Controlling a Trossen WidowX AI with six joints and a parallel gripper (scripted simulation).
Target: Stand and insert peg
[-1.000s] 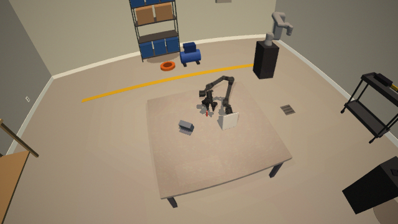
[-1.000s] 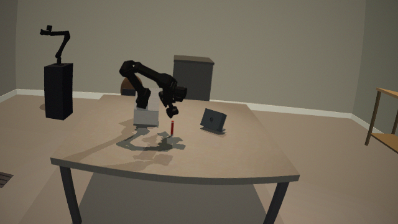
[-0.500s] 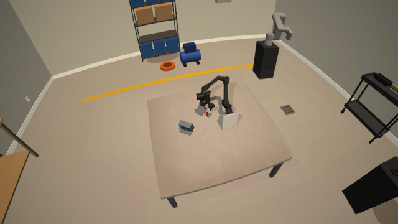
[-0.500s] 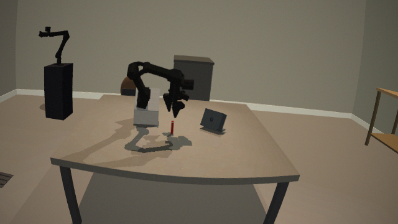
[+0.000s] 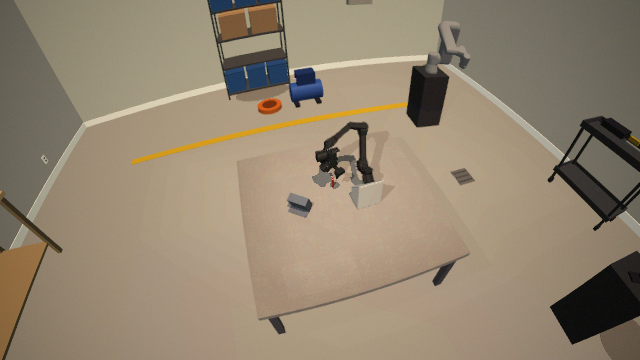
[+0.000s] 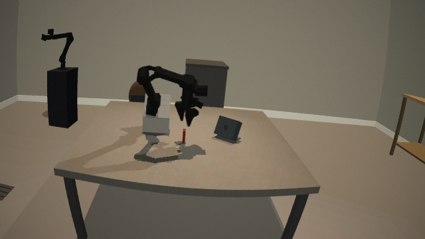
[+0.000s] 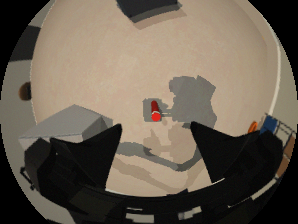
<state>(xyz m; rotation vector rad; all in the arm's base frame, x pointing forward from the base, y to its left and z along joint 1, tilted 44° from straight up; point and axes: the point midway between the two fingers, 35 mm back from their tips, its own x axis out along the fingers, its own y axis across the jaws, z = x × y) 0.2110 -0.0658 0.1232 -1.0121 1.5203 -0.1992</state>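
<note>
Right now the red peg is 5 cm below my gripper tip. The rest, counted from my gripper tip: dark sloped panel: 24 cm ahead, 14 cm to the left, 5 cm below.
</note>
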